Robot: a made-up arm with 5 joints.
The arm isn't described. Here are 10 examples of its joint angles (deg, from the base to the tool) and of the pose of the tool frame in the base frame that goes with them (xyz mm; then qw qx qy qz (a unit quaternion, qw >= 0)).
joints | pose
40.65 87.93 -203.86 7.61 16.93 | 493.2 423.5 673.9 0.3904 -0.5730 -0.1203 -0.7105
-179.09 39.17 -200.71 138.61 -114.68 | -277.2 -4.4 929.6 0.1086 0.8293 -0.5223 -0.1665
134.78 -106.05 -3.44 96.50 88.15 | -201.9 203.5 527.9 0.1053 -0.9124 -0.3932 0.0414
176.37 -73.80 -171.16 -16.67 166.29 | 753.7 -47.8 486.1 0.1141 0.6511 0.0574 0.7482
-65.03 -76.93 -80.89 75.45 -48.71 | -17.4 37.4 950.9 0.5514 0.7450 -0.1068 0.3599
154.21 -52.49 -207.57 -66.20 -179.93 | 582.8 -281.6 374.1 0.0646 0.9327 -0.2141 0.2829
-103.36 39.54 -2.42 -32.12 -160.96 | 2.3 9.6 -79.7 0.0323 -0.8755 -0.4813 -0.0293
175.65 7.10 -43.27 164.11 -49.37 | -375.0 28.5 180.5 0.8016 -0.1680 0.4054 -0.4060
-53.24 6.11 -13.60 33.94 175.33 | 152.3 -203.8 -37.8 0.2002 -0.4004 -0.8873 -0.1108
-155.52 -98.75 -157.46 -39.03 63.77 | 689.4 313.9 268.2 0.3844 0.2839 0.7954 0.3729
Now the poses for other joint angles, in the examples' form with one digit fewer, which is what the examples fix.
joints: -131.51 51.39 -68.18 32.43 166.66
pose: -310 -350 -101 0.041 -0.850 -0.509 -0.130
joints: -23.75 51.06 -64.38 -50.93 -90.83
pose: 444 -195 -27 0.447 0.706 0.468 0.287
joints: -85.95 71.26 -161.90 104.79 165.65
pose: 52 -736 399 0.079 -0.581 -0.805 -0.095
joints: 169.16 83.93 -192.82 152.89 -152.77
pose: -627 120 497 0.053 -0.876 0.302 -0.371
